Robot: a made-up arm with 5 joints. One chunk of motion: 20 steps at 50 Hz.
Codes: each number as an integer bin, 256 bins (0 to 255) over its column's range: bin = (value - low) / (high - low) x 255, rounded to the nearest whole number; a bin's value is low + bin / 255 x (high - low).
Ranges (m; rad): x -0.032..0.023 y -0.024..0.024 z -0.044..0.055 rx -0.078..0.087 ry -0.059..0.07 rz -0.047..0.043
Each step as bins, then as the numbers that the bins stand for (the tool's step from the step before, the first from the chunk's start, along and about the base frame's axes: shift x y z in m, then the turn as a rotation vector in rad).
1 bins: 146 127 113 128 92 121
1 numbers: -0.00051 -0.00009 -0.00013 0.00482 -0.01246 -0.00429
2 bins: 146 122 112 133 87 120
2 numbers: -0.00051 -0.00104 -0.00052 0.00806 -0.01499 -0.00465
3 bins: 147 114 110 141 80 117
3 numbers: -0.00029 -0.00254 -0.00129 0.01324 -0.01853 -0.00571
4 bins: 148 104 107 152 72 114
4 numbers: -0.00008 -0.00442 -0.00246 0.02035 -0.02258 -0.00676
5 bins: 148 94 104 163 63 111
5 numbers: -0.00008 -0.00631 -0.00362 0.02747 -0.02713 -0.00782
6 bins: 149 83 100 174 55 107
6 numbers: 0.00014 -0.00838 -0.00518 0.03459 -0.03118 -0.00924
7 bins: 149 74 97 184 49 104
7 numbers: 0.00014 -0.01007 -0.00634 0.04106 -0.03421 -0.01029
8 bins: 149 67 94 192 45 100
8 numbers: 0.00014 -0.01139 -0.00751 0.04624 -0.03624 -0.01171
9 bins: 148 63 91 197 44 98
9 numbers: -0.00008 -0.01214 -0.00867 0.04947 -0.03674 -0.01241
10 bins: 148 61 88 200 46 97
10 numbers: -0.00008 -0.01252 -0.00984 0.05141 -0.03573 -0.01276
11 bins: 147 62 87 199 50 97
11 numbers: -0.00029 -0.01233 -0.01022 0.05076 -0.03371 -0.01276
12 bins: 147 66 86 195 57 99
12 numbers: -0.00029 -0.01158 -0.01061 0.04818 -0.03016 -0.01206
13 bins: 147 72 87 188 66 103
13 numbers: -0.00029 -0.01045 -0.01022 0.04365 -0.02561 -0.01065
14 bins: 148 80 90 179 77 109
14 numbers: -0.00008 -0.00894 -0.00906 0.03782 -0.02005 -0.00853
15 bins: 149 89 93 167 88 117
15 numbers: 0.00014 -0.00725 -0.00789 0.03006 -0.01448 -0.00571
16 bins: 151 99 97 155 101 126
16 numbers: 0.00057 -0.00536 -0.00634 0.02229 -0.00791 -0.00253
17 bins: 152 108 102 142 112 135
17 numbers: 0.00078 -0.00367 -0.00440 0.01388 -0.00234 0.00065
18 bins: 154 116 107 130 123 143
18 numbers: 0.00122 -0.00216 -0.00246 0.00612 0.00322 0.00347
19 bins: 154 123 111 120 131 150
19 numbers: 0.00122 -0.00085 -0.00091 -0.00035 0.00727 0.00594
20 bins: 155 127 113 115 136 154
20 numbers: 0.00143 -0.00009 -0.00013 -0.00359 0.00980 0.00735
